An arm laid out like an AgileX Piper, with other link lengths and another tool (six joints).
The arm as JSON. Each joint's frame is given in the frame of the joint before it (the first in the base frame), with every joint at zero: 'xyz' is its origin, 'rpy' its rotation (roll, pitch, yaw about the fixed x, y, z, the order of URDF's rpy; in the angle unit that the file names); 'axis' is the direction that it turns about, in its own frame. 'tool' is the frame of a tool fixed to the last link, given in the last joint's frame.
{
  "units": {
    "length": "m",
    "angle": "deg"
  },
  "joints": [
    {
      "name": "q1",
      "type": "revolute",
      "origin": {
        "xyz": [
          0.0,
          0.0,
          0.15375
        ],
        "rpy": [
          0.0,
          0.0,
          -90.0
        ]
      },
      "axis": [
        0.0,
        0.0,
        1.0
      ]
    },
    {
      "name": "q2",
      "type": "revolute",
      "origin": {
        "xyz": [
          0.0,
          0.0,
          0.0
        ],
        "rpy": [
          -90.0,
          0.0,
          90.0
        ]
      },
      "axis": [
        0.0,
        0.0,
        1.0
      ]
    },
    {
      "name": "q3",
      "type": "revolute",
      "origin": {
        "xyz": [
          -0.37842,
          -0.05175,
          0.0
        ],
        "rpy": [
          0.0,
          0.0,
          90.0
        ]
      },
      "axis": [
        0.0,
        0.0,
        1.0
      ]
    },
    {
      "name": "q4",
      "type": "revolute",
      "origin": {
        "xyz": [
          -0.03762,
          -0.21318,
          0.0
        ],
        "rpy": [
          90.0,
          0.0,
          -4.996
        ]
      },
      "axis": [
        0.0,
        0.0,
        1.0
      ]
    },
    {
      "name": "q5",
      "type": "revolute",
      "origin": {
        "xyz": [
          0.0,
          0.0,
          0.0
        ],
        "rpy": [
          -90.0,
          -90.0,
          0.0
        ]
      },
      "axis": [
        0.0,
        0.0,
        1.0
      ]
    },
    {
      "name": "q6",
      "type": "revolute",
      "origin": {
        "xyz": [
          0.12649,
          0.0,
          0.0
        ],
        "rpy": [
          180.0,
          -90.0,
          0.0
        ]
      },
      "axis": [
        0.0,
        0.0,
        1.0
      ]
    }
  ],
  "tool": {
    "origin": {
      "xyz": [
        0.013,
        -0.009,
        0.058
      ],
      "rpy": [
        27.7,
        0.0,
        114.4
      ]
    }
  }
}
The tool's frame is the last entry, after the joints.
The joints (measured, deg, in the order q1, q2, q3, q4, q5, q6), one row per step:
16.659 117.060 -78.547 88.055 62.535 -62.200
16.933 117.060 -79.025 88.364 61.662 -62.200
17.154 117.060 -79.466 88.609 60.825 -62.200
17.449 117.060 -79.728 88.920 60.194 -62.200
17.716 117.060 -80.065 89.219 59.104 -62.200
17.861 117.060 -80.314 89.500 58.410 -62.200
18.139 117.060 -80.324 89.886 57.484 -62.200
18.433 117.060 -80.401 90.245 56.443 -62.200
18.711 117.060 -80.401 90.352 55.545 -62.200
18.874 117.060 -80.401 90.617 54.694 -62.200
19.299 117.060 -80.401 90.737 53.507 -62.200
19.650 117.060 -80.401 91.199 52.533 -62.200
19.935 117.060 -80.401 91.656 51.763 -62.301
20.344 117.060 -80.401 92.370 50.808 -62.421
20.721 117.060 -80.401 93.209 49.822 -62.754
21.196 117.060 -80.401 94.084 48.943 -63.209
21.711 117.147 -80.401 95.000 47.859 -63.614
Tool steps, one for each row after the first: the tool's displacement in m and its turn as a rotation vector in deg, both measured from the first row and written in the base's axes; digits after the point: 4 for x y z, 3 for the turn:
0.0026 0.0020 0.0014 -0.065 -0.547 -0.625
0.0053 0.0036 0.0027 -0.166 -1.063 -1.240
0.0066 0.0057 0.0036 -0.158 -1.348 -1.644
0.0094 0.0074 0.0042 -0.366 -1.787 -2.457
0.0116 0.0083 0.0050 -0.412 -2.069 -3.050
0.0133 0.0099 0.0046 -0.570 -2.134 -3.760
0.0153 0.0115 0.0042 -0.785 -2.285 -4.538
0.0164 0.0129 0.0032 -1.153 -2.412 -5.074
0.0183 0.0135 0.0025 -1.377 -2.479 -5.770
0.0194 0.0157 0.0011 -1.879 -2.654 -6.410
0.0208 0.0177 0.0007 -2.011 -2.672 -7.127
0.0219 0.0192 0.0006 -2.064 -2.745 -7.707
0.0232 0.0217 0.0008 -2.020 -2.771 -8.450
0.0249 0.0238 0.0012 -1.944 -2.942 -9.256
0.0257 0.0267 0.0017 -1.816 -3.184 -9.858
0.0271 0.0298 0.0012 -1.807 -3.302 -10.625

